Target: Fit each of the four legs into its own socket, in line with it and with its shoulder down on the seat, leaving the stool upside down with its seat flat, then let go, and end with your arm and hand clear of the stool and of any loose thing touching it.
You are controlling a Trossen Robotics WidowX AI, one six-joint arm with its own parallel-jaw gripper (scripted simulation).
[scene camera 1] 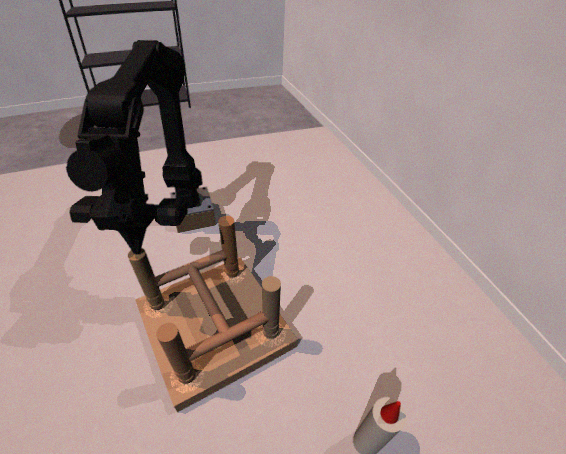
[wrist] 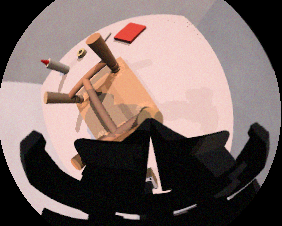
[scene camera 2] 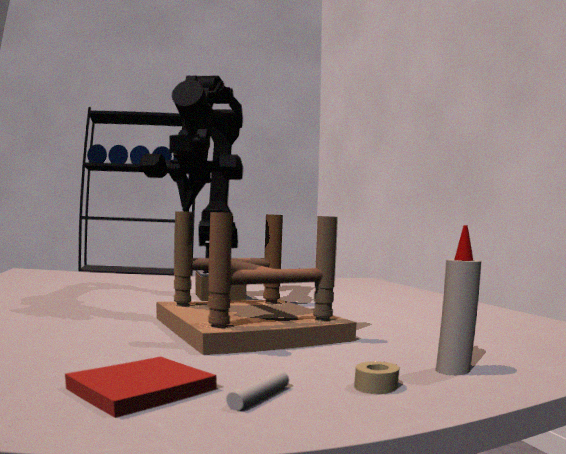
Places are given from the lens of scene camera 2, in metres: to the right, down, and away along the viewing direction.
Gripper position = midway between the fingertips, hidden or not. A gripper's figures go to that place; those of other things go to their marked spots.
my gripper (scene camera 2: 185, 211): -0.17, -0.03, 0.87
red flat block (scene camera 2: 118, 390): -0.16, 0.16, 0.43
leg (scene camera 2: 273, 231): -0.02, 0.01, 0.94
The marked spots on the leg and the red flat block are 0.55 m apart.
